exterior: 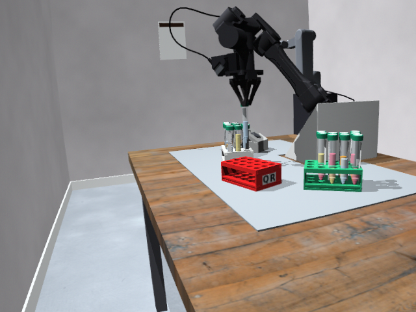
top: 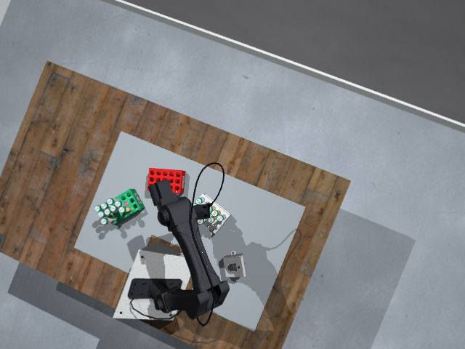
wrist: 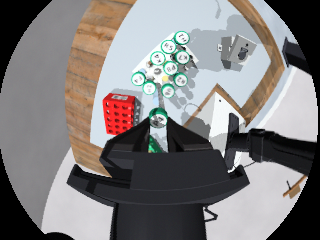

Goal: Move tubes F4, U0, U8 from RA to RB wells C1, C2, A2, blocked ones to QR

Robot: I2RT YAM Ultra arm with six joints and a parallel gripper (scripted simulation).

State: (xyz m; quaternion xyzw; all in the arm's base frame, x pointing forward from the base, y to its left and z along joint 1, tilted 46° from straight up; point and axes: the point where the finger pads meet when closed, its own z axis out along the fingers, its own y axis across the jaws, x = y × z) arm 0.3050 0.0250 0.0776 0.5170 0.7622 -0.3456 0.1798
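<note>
Now: the tube 1 cm to the right of my hand and 6 cm below it. Round my hand: red rack QR: 7 cm ahead, 14 cm to the left, 16 cm below; then tube with yellow filling: 3 cm ahead, 2 cm to the right, 12 cm below; then white rack RB: 1 cm ahead, 6 cm to the right, 16 cm below.
</note>
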